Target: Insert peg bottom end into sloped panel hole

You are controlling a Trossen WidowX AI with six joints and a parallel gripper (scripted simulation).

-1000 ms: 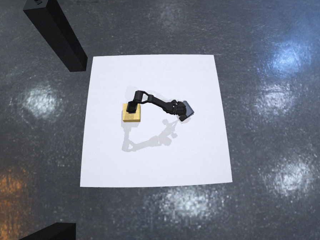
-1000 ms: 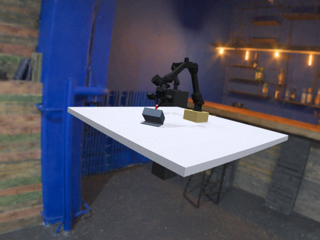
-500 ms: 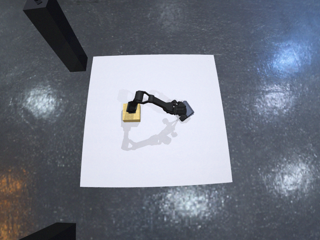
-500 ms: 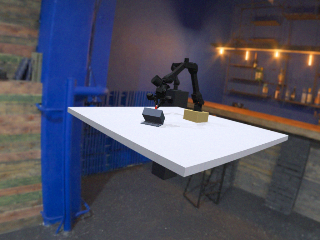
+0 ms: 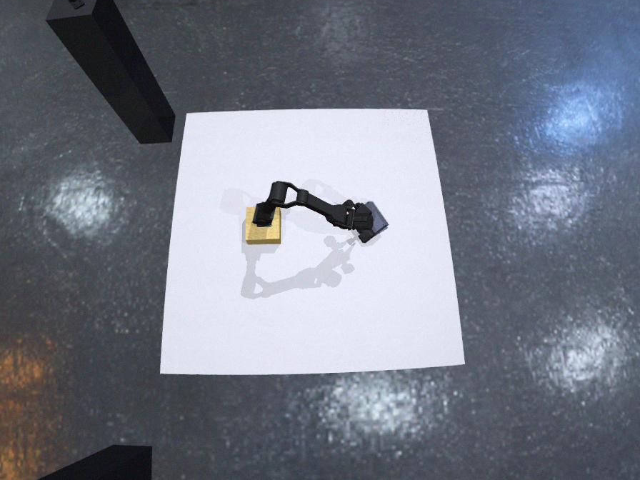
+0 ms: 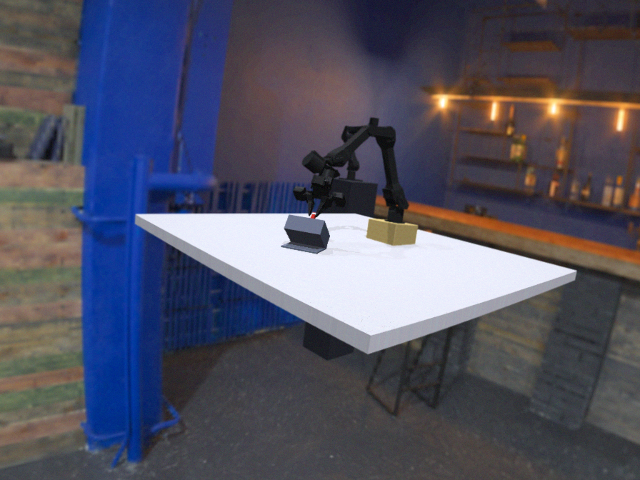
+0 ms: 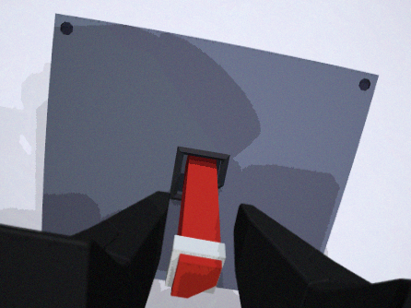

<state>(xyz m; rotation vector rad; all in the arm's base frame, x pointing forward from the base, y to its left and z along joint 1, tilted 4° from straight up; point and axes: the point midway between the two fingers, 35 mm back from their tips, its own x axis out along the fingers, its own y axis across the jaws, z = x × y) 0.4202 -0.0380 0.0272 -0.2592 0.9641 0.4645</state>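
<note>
The red peg is 1 cm below my gripper tip. From my gripper tip the other things lie so: panel (3 cm ahead, 2 cm to the left, 5 cm below).
</note>
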